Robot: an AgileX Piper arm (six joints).
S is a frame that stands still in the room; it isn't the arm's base.
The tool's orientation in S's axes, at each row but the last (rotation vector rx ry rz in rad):
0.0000 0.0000 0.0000
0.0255 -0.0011 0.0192
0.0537 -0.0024 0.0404
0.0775 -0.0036 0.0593
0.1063 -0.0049 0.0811
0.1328 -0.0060 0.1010
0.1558 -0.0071 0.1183
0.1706 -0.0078 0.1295
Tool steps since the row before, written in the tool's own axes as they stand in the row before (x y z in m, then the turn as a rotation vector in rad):
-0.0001 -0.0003 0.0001 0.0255 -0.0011 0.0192
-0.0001 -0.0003 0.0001 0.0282 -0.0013 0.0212
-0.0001 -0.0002 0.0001 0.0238 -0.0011 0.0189
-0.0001 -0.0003 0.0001 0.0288 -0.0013 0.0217
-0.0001 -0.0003 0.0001 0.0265 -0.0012 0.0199
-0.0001 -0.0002 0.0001 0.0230 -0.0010 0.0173
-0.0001 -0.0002 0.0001 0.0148 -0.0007 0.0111
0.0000 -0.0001 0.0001 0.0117 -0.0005 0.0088
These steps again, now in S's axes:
-0.0001 -0.0003 0.0001 0.0255 -0.0011 0.0192
-0.0001 -0.0003 0.0001 0.0282 -0.0013 0.0212
-0.0001 -0.0002 0.0001 0.0238 -0.0012 0.0189
-0.0001 -0.0003 0.0001 0.0288 -0.0013 0.0217
-0.0001 -0.0003 0.0001 0.0265 -0.0012 0.0199
-0.0001 -0.0002 0.0001 0.0230 -0.0010 0.0173
-0.0001 -0.0002 0.0001 0.0148 -0.0007 0.0111
0.0000 -0.0001 0.0001 0.0117 -0.0005 0.0088

